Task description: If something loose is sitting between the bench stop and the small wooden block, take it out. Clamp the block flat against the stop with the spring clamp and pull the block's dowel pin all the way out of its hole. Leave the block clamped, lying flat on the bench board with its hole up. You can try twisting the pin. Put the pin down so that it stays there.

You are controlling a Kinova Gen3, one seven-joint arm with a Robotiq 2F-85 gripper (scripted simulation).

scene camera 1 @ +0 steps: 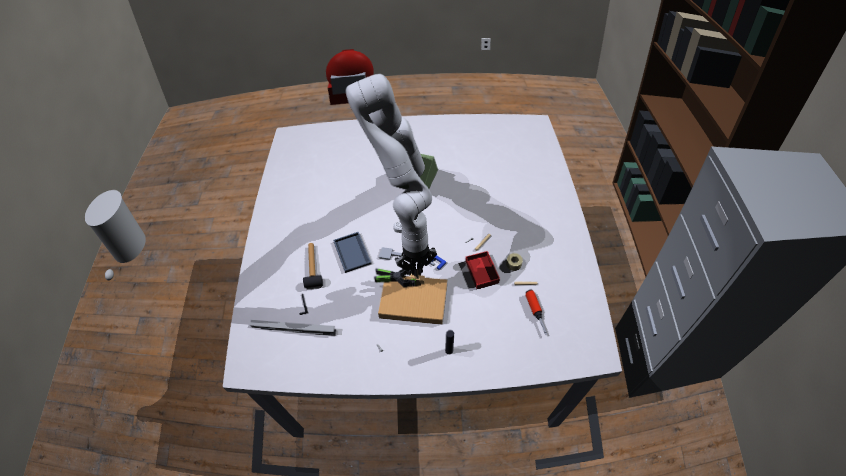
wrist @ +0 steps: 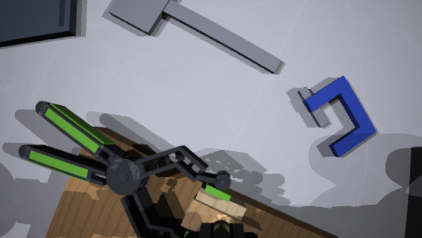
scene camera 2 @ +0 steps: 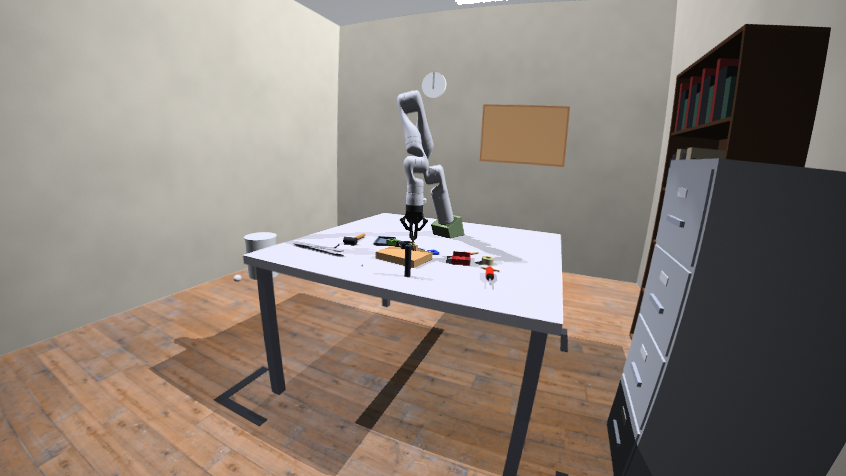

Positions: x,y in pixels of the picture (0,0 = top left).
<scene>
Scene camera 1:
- wooden bench board: 424,303
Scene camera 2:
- wooden bench board: 393,254
</scene>
